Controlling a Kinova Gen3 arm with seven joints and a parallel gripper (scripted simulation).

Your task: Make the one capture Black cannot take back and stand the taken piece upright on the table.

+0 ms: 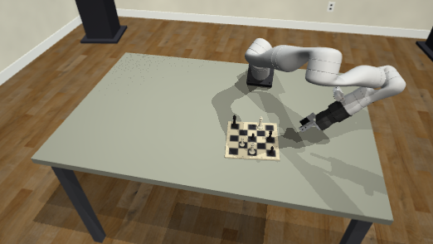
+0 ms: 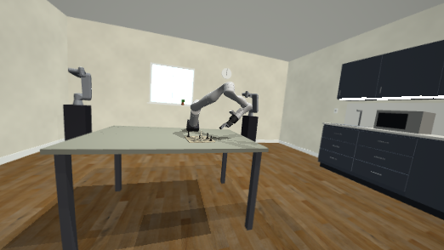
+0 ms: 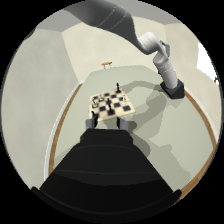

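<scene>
The chessboard lies 2 cm behind my hand, 20 cm to the right of it and 11 cm below it.
</scene>
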